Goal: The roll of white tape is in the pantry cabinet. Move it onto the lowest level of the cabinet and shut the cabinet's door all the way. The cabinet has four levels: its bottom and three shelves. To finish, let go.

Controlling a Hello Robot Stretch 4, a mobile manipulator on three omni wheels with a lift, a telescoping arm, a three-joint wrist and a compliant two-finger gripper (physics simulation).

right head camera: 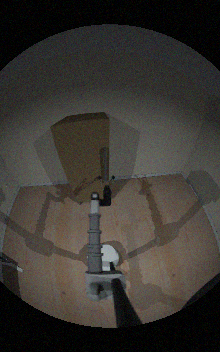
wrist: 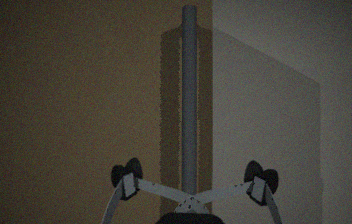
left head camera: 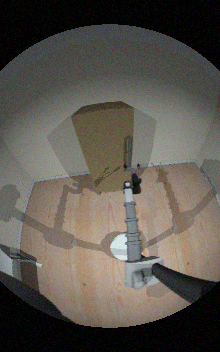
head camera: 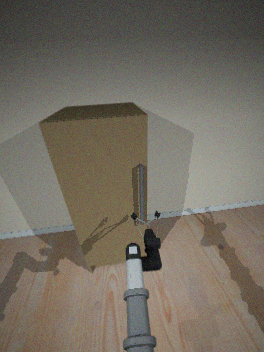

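Seen in the pictures: gripper, fingertip midpoint: (right head camera: 105, 175) (wrist: 192, 173) (left head camera: 131, 163) (head camera: 145, 212); robot's base at its link origin: (right head camera: 103, 256) (left head camera: 124, 245).
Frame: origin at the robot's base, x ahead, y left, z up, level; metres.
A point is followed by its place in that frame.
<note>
The brown pantry cabinet (head camera: 100, 111) {x 1.132, y 0.137, z 1.372 m} (left head camera: 102, 107) {x 0.924, y 0.135, z 1.371 m} (right head camera: 82, 118) {x 0.926, y 0.102, z 1.369 m} stands against the wall. Its door (head camera: 92, 175) {x 0.917, y 0.208, z 1.051 m} (left head camera: 101, 145) {x 0.918, y 0.194, z 1.009 m} (right head camera: 77, 150) {x 0.919, y 0.188, z 1.076 m} (wrist: 80, 100) {x 0.923, y 0.122, z 0.946 m} looks shut, with no gap showing along the top edge. The long grey upright handle (head camera: 141, 187) {x 0.889, y -0.081, z 0.958 m} (left head camera: 128, 150) {x 0.890, y -0.076, z 0.941 m} (right head camera: 104, 160) {x 0.889, y -0.079, z 0.959 m} (wrist: 189, 95) {x 0.888, y -0.082, z 0.952 m} is near the door's right edge. My gripper (head camera: 145, 215) {x 0.775, y -0.089, z 0.857 m} (left head camera: 133, 167) {x 0.775, y -0.089, z 0.857 m} (right head camera: 106, 178) {x 0.775, y -0.089, z 0.857 m} (wrist: 192, 173) {x 0.775, y -0.089, z 0.857 m} is open and empty, its fingertips spread to either side of the handle's lower part as seen in the wrist view. Whether they reach around it is unclear. The white tape and the cabinet's levels are hidden behind the door.
My telescoping arm (head camera: 136, 312) {x 0.274, y 0.002, z 0.974 m} (left head camera: 131, 225) {x 0.179, y 0.003, z 0.977 m} (right head camera: 94, 237) {x 0.176, y -0.006, z 0.977 m} reaches forward over the wooden floor (head camera: 60, 310) {x 0.646, y 0.616, z -0.027 m}. The wall (head camera: 220, 165) {x 1.602, y -1.050, z 0.669 m} is behind the cabinet and extends to its right. A round white object (left head camera: 119, 246) {x 0.007, y 0.076, z 0.187 m} (right head camera: 110, 254) {x 0.041, y -0.103, z 0.187 m} shows below the arm. Large shadows of the arm cross the floor.
</note>
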